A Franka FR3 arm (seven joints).
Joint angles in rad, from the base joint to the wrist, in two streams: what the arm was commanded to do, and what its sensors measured. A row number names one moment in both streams.
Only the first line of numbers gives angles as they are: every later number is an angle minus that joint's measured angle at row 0.
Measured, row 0:
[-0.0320 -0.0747 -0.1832 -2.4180 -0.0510 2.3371 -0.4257]
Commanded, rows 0 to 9:
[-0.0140 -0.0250 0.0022 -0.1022 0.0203 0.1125 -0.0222]
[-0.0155 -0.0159 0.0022 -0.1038 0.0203 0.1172 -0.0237]
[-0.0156 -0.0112 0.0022 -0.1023 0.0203 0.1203 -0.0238]
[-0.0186 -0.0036 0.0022 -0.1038 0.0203 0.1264 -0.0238]
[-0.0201 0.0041 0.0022 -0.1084 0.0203 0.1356 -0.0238]
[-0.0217 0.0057 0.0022 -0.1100 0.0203 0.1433 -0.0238]
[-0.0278 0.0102 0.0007 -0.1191 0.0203 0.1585 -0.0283]
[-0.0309 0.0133 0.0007 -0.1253 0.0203 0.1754 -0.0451]
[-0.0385 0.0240 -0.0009 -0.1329 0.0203 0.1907 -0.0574]
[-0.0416 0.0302 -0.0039 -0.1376 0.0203 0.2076 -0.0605]
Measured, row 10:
[-0.0196 0.0171 -0.0047 -0.1043 0.0003 0.1429 -0.0179]
